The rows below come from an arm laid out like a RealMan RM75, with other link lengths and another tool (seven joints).
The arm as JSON. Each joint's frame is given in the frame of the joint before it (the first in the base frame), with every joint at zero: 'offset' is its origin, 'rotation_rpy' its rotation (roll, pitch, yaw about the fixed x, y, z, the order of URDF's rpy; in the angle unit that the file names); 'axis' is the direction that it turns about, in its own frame. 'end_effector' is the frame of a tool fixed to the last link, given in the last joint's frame.
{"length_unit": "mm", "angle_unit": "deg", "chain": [
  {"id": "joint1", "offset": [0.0, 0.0, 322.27], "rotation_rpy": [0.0, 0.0, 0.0], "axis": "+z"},
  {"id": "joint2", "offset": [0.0, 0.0, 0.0], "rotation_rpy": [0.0, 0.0, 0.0], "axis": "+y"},
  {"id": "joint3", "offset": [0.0, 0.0, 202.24], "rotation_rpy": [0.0, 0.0, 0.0], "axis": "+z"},
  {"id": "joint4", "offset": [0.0, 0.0, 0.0], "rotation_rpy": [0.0, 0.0, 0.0], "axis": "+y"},
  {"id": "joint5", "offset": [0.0, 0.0, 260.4], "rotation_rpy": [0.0, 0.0, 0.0], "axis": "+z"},
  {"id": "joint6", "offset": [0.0, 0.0, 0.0], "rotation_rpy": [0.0, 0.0, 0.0], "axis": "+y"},
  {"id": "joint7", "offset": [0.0, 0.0, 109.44], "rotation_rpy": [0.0, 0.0, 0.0], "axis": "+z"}
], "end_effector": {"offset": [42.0, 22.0, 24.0], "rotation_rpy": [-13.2, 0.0, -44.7]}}
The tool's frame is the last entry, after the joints.
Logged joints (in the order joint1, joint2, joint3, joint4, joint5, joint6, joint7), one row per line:
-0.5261, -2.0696, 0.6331, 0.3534, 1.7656, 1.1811, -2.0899
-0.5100, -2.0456, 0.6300, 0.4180, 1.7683, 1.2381, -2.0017
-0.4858, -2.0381, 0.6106, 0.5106, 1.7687, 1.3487, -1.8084
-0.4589, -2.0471, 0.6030, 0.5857, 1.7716, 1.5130, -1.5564
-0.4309, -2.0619, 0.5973, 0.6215, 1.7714, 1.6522, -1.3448
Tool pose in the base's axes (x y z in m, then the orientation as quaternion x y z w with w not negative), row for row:
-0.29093, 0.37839, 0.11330, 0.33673, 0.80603, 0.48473, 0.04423
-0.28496, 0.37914, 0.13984, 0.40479, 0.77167, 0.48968, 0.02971
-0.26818, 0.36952, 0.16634, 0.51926, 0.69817, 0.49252, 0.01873
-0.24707, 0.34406, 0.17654, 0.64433, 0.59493, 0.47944, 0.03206
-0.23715, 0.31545, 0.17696, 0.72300, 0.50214, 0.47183, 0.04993
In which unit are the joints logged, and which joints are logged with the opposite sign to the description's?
The joints are logged in radians. Opposite sign: none.
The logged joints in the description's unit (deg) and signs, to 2 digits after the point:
-30.14, -118.58, 36.27, 20.25, 101.16, 67.67, -119.74
-29.22, -117.20, 36.10, 23.95, 101.32, 70.94, -114.69
-27.83, -116.77, 34.98, 29.26, 101.34, 77.27, -103.61
-26.29, -117.29, 34.55, 33.56, 101.51, 86.69, -89.18
-24.69, -118.14, 34.22, 35.61, 101.49, 94.66, -77.05

